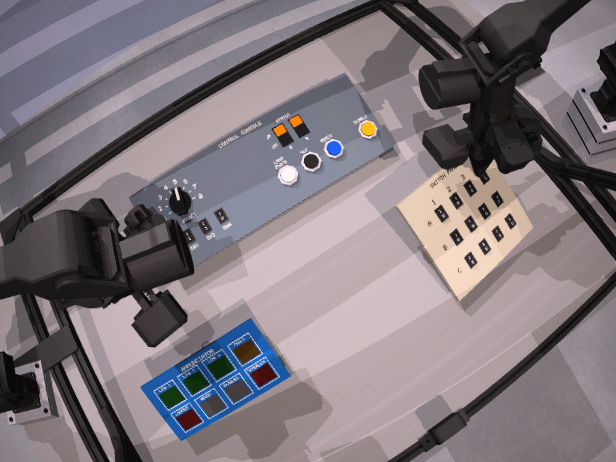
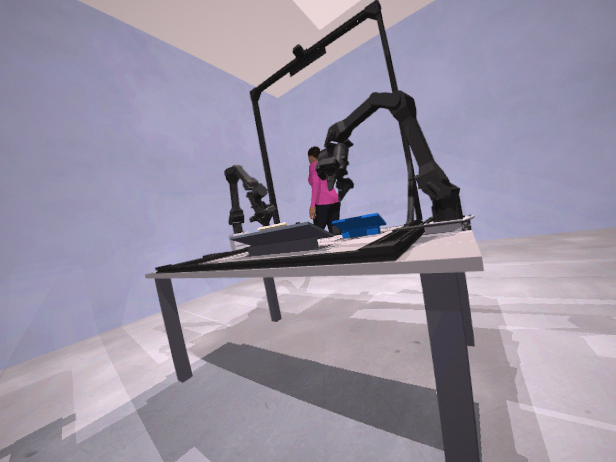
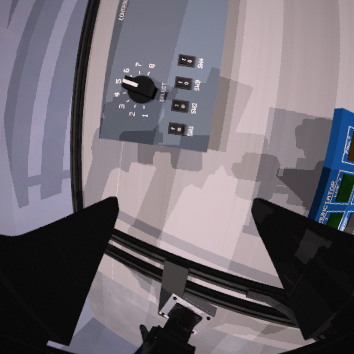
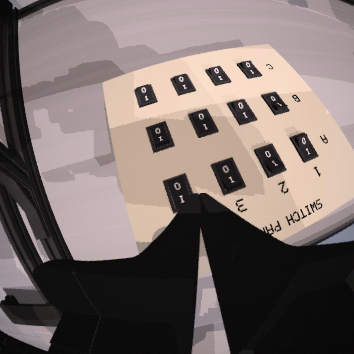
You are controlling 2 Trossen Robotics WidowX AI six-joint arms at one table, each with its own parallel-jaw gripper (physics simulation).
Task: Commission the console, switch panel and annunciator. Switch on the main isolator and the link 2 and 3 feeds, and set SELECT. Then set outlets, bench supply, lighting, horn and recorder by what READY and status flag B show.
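Where they show: left gripper, between the fingertips: (image 2: 335,196) (image 3: 185,204); right gripper, between the fingertips: (image 1: 477,174) (image 4: 197,199); left arm's base, origin of its link: (image 1: 24,393) (image 2: 449,219) (image 3: 183,315); right arm's base, origin of its link: (image 1: 610,105) (image 2: 238,233).
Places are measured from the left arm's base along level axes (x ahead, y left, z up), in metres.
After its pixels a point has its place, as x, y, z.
The grey control console (image 1: 260,200) {0.505, 0.182, 0.021} (image 3: 165,30) {0.470, 0.215, 0.039} (image 2: 280,234) {0.463, 0.247, 0.042} has a SELECT knob (image 1: 179,201) {0.387, 0.204, 0.064} (image 3: 140,89) {0.383, 0.200, 0.063} with its white mark at 5. The two status flags (image 1: 282,134) {0.569, 0.266, 0.050} (image 1: 299,125) {0.599, 0.273, 0.050} show orange in their upper halves. The blue annunciator (image 1: 286,372) {0.461, -0.082, 0.012} (image 2: 359,220) {0.334, -0.044, 0.038} has dark green, amber, red and grey windows that look unlit. The cream switch panel (image 1: 460,287) {0.738, -0.053, 0.016} (image 4: 125,112) {0.870, 0.026, 0.032} carries rows A, B and C of black rockers. My right gripper (image 4: 197,199) {0.820, 0.082, 0.074} (image 1: 481,172) {0.820, 0.082, 0.074} is shut and empty, its tips at the fourth rocker of row A (image 4: 178,192) {0.831, 0.079, 0.068}. My left gripper (image 3: 185,204) {0.324, 0.082, 0.140} is open and empty, high above the table.
White, black, blue and yellow buttons (image 1: 288,175) {0.557, 0.200, 0.035} (image 1: 311,161) {0.597, 0.211, 0.035} (image 1: 333,148) {0.637, 0.221, 0.035} (image 1: 368,129) {0.702, 0.237, 0.034} sit on the console. Rockers SW1 to SW4 (image 3: 176,129) {0.352, 0.153, 0.027} (image 3: 187,60) {0.440, 0.174, 0.026} lie beside the knob. A black frame (image 1: 200,92) {0.457, 0.463, -0.007} runs around the table. A person in pink (image 2: 325,185) stands behind the table.
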